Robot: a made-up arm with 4 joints.
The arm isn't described. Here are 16 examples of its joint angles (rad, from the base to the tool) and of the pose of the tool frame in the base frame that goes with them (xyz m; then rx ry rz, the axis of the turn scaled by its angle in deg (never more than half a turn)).
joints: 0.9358 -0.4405 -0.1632 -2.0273
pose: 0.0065 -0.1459 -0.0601 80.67 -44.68 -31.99
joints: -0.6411 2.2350 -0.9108 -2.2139
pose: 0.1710 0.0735 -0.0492 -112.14 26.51 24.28
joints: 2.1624 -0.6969 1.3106 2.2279
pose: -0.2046 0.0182 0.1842 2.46 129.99 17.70
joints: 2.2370 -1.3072 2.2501 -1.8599
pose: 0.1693 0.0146 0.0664 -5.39 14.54 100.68
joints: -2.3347 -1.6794 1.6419 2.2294
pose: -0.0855 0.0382 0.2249 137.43 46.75 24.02
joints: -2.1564 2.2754 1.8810 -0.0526
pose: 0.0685 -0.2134 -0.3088 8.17 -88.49 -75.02
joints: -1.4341 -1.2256 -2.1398 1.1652
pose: 0.0099 0.1086 0.3845 40.19 -160.23 22.78
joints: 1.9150 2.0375 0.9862 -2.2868
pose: 0.0021 0.0189 -0.0227 -120.59 49.09 -55.08
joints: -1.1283 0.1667 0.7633 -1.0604
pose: 0.0651 -0.1545 -0.1789 34.35 71.93 34.06
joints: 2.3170 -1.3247 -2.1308 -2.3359
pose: 0.0139 -0.1815 0.0568 34.99 -14.58 -5.75
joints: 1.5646 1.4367 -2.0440 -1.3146
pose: -0.2743 -0.2707 -0.0625 -41.78 -169.88 -19.06
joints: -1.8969 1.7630 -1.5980 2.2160
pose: 0.0909 0.0516 -0.2696 -38.52 5.00 20.02
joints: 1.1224 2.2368 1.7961 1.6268
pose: 0.1325 0.0350 -0.2927 1.36 -39.64 36.04
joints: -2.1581 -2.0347 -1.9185 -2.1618
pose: -0.2027 0.0686 -0.0632 51.28 -33.60 -124.35
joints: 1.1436 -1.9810 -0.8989 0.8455
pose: 0.2056 -0.1190 0.3138 -147.98 27.11 18.77
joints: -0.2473 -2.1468 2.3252 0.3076
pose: -0.2156 0.2822 0.1546 -69.55 80.07 -112.02
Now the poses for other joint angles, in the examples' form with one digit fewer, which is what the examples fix.
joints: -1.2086 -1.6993 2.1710 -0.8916
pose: -0.264 -0.125 0.112 -34.9 11.4 -55.4
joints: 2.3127 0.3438 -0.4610 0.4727
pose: -0.364 0.085 -0.204 -32.9 -4.1 -140.2
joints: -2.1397 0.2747 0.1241 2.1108
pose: 0.205 0.249 0.022 -62.8 -107.3 87.7
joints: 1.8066 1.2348 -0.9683 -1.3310
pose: -0.095 -0.278 -0.099 26.0 -155.1 -29.8
